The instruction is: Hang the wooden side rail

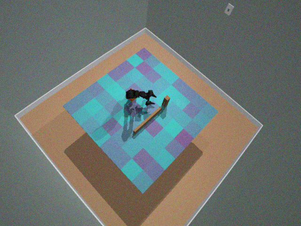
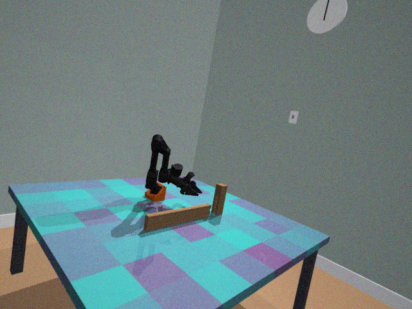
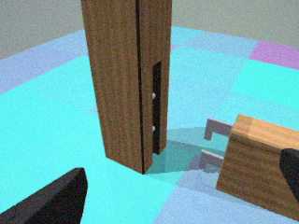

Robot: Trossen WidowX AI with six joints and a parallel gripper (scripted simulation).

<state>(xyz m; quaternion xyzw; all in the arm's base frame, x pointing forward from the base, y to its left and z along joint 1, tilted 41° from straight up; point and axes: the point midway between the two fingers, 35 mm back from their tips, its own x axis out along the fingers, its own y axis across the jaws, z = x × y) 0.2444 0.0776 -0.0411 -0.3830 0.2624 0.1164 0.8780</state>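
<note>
The headboard post is 9 cm ahead of my gripper tip, 7 cm to the left of it and 1 cm below it.
</note>
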